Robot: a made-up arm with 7 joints.
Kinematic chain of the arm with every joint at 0, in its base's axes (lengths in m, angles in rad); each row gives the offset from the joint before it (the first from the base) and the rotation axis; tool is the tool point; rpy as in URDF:
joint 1: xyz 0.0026 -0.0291 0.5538 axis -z
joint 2: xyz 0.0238 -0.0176 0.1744 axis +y
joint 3: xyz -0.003 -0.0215 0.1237 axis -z
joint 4: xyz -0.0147 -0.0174 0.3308 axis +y
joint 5: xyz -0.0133 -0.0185 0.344 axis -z
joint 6: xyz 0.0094 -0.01 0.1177 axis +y
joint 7: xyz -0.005 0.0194 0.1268 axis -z
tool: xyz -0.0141 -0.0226 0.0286 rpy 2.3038 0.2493 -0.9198
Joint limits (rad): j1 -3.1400..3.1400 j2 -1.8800..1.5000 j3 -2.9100..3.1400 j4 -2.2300..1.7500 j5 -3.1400..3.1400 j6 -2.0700..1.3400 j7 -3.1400..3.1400
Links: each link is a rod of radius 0.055 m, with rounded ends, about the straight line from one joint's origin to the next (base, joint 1, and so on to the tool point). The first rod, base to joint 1, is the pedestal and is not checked.
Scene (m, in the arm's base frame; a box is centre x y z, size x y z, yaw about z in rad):
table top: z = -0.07
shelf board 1: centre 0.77 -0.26 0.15 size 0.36 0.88 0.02 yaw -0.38
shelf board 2: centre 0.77 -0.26 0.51 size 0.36 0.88 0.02 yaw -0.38
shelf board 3: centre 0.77 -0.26 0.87 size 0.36 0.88 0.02 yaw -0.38
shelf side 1: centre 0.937 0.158 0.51 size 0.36 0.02 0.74 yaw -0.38
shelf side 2: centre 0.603 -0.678 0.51 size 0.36 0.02 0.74 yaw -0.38
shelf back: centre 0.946 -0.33 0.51 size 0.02 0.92 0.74 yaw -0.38
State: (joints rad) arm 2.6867 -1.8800 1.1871 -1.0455 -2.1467 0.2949 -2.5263
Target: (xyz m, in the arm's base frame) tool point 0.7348 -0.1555 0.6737
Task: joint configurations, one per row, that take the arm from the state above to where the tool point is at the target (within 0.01 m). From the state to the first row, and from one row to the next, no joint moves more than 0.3 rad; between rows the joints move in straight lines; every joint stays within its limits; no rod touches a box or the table.
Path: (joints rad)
1: 2.5386 -1.8088 1.0630 -1.2654 -2.1835 0.3687 -2.5308
2: 2.3905 -1.7376 0.9390 -1.4852 -2.2204 0.4425 -2.5352
3: 2.2425 -1.6663 0.8149 -1.7051 -2.2572 0.5162 -2.5397
4: 2.0961 -1.6438 1.0981 -1.7927 -2.2434 0.6391 -2.5284
5: 1.9498 -1.6214 1.3812 -1.8804 -2.2297 0.7620 -2.5171
6: 2.1935 -1.6279 1.4297 -1.6154 -2.1859 0.6227 -2.5169
7: 2.4372 -1.6344 1.4781 -1.3504 -2.1422 0.4833 -2.5167

